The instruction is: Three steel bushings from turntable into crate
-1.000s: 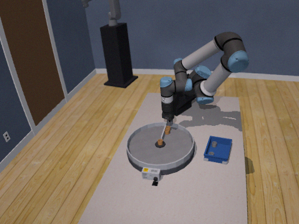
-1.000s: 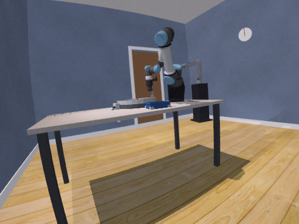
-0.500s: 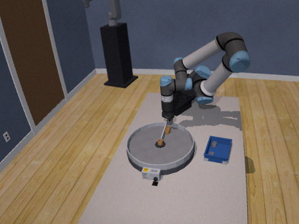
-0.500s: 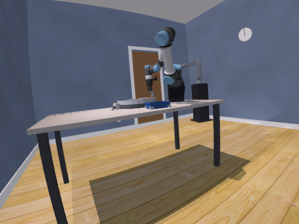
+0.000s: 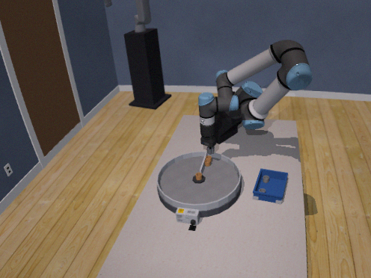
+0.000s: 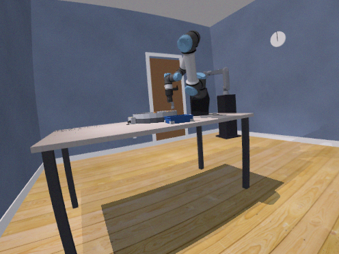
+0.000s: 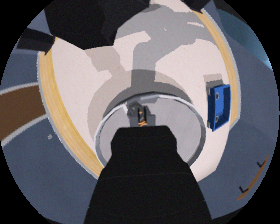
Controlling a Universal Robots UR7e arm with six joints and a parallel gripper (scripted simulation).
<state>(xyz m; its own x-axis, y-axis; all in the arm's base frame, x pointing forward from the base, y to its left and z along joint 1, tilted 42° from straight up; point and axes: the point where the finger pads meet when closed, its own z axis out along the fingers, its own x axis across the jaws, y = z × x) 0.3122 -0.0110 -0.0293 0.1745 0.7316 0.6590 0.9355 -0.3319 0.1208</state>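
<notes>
The blue crate lies 35 cm to the left of my hand, 10 cm below it and 8 cm ahead of it. Round my hand: round grey turntable 18 cm ahead, 7 cm below.
</notes>
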